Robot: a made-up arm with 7 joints. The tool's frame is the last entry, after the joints.
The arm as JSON. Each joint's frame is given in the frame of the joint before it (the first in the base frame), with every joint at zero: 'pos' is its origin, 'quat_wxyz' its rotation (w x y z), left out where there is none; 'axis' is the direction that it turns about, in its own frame. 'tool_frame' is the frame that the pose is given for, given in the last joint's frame.
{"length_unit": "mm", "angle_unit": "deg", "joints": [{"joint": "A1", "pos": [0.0, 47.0, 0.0], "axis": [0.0, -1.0, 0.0]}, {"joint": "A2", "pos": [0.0, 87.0, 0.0], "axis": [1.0, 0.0, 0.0]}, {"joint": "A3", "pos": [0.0, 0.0, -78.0], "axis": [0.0, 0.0, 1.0]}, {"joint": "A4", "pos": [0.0, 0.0, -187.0], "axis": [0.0, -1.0, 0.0]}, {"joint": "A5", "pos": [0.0, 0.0, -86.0], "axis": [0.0, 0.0, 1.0]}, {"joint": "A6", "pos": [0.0, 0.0, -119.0], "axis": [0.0, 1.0, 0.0]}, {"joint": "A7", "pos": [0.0, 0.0, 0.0], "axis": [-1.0, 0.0, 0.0]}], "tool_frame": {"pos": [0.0, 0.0, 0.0]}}
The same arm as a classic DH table. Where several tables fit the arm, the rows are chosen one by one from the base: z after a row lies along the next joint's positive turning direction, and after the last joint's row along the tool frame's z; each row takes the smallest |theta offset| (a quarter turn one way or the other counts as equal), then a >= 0, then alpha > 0; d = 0 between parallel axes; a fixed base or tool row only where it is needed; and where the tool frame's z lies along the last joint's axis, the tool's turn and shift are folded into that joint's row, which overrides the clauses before.
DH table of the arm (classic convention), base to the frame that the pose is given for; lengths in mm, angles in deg. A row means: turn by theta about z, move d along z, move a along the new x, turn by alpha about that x. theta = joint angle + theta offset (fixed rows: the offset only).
base (fixed): theta0 0.00, d 0.0, a 0.0, alpha 90.00
A1: theta0 90.00, d -134.0, a 0.0, alpha 90.00
A2: theta0 90.00, d 0.0, a 0.0, alpha 90.00
A3: theta0 90.00, d -265.0, a 0.0, alpha 90.00
A4: theta0 0.00, d 0.0, a 0.0, alpha -90.00
A5: theta0 0.00, d -205.0, a 0.0, alpha -90.00
A6: theta0 -90.00, d 0.0, a 0.0, alpha 90.00
A7: theta0 90.00, d 0.0, a 0.0, alpha 90.00
tool (fixed): theta0 -90.00, d 0.0, a 0.0, alpha 0.00

